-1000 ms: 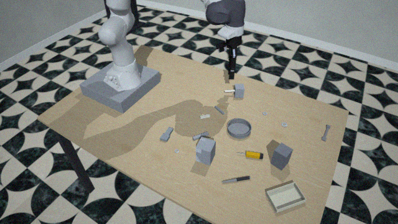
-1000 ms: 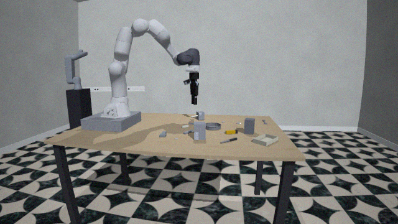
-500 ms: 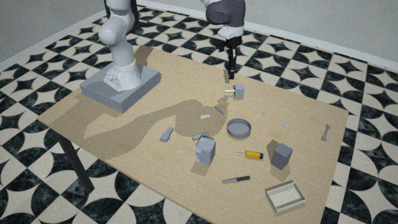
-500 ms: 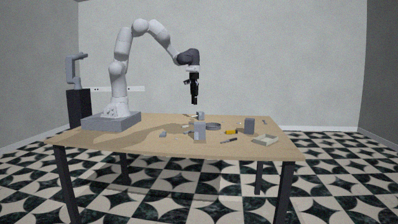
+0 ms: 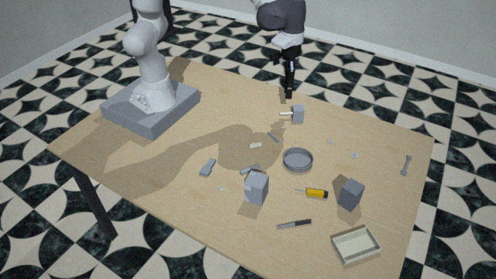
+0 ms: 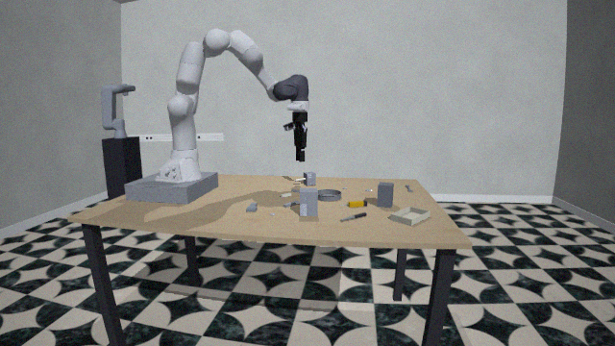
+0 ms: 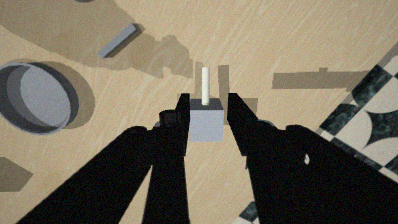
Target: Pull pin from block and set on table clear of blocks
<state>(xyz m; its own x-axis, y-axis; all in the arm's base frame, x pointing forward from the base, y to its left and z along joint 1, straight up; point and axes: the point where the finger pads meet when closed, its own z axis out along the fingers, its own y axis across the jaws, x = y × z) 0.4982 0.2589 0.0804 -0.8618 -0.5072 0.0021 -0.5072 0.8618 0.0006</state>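
Now: hand 13 cm above the cream pin, 1 cm to the right of it and 1 cm short of it. From my hand the other things lie so: round grey dish: 22 cm to the right, 16 cm ahead, 15 cm below; then short grey bar: 15 cm to the right, 15 cm below, 1 cm ahead; then small grey block: 13 cm below, 4 cm ahead, 2 cm to the left.
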